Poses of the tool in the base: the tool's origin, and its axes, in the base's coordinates. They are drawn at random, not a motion.
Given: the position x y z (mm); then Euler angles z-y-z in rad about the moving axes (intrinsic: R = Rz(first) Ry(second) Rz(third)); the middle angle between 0 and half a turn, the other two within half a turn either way.
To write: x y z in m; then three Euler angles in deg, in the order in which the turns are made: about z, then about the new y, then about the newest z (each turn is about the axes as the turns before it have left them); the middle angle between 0 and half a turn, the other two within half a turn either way. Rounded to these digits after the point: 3 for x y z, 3 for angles.
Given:
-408 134 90 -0.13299 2.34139 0.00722
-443 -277 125 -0.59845 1.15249 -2.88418
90 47 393 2.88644 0.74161 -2.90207
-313 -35 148 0.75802 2.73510 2.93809
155 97 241 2.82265 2.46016 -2.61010
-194 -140 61 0.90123 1.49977 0.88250
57 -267 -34 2.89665 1.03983 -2.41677
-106 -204 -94 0.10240 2.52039 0.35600
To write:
-0.408 0.134 0.090 -7.620 134.152 0.414
-0.443 -0.277 0.125 -34.289 66.033 -165.251
0.090 0.047 0.393 165.381 42.491 -166.276
-0.313 -0.035 0.148 43.431 156.710 168.340
0.155 0.097 0.241 161.726 140.957 -149.548
-0.194 -0.140 0.061 51.637 85.930 50.564
0.057 -0.267 -0.034 165.966 59.578 -138.471
-0.106 -0.204 -0.094 5.867 144.408 20.397

